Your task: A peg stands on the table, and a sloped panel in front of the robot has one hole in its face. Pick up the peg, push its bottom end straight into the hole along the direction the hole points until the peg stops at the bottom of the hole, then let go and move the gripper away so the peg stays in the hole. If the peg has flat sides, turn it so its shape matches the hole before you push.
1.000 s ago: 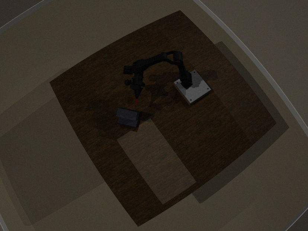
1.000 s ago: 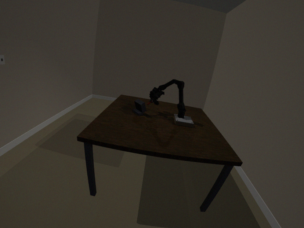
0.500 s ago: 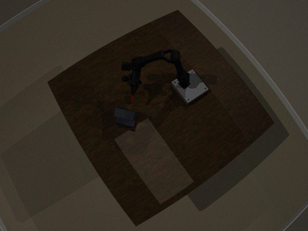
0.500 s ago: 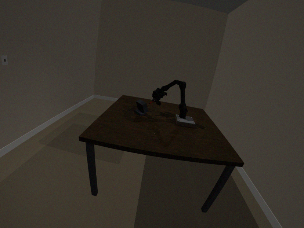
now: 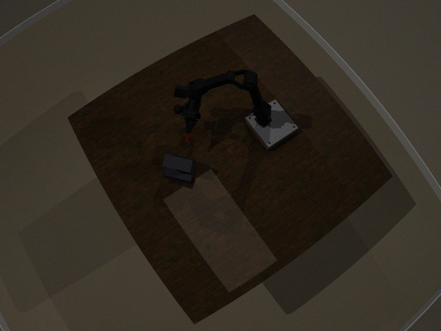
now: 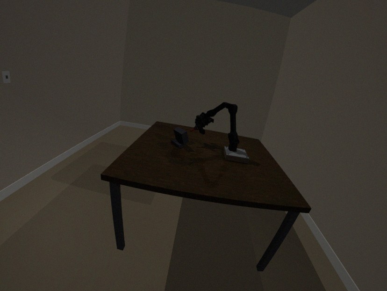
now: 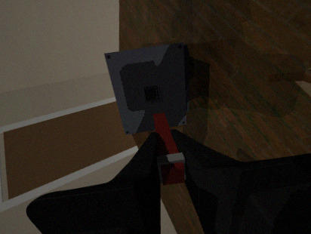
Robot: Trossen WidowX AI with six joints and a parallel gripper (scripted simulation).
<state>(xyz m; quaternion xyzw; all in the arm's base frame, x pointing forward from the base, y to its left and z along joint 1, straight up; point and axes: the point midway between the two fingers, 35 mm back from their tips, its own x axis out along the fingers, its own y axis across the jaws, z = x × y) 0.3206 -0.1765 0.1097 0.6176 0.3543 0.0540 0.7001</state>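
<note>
The sloped panel is 11 cm ahead of my gripper tip, 6 cm to the left of it and 5 cm below it. Also, from my gripper tip: peg: 1 cm to the right, 1 cm behind, 1 cm above.
</note>
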